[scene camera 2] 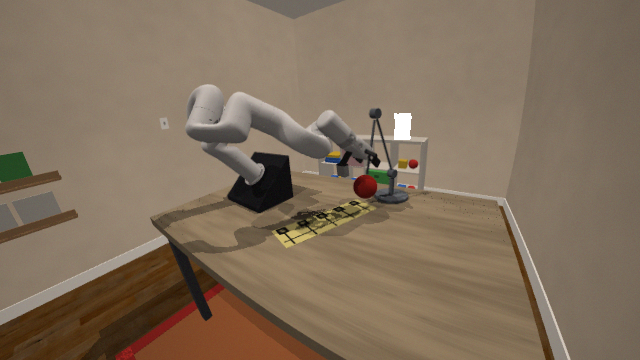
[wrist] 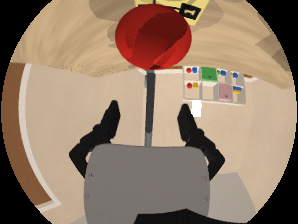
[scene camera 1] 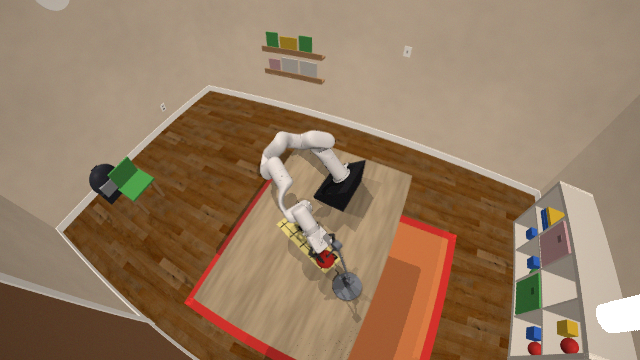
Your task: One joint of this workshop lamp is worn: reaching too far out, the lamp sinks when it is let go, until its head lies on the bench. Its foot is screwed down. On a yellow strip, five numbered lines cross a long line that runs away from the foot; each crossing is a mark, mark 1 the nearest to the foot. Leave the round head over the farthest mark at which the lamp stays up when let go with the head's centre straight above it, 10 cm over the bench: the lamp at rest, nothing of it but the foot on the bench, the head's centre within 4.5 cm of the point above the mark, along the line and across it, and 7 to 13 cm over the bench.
In view: the gripper (scene camera 2: pixel 370 162) and a yellow strip (scene camera 2: pixel 290 235).
The gripper is seen too in the wrist view (wrist: pixel 149 109).
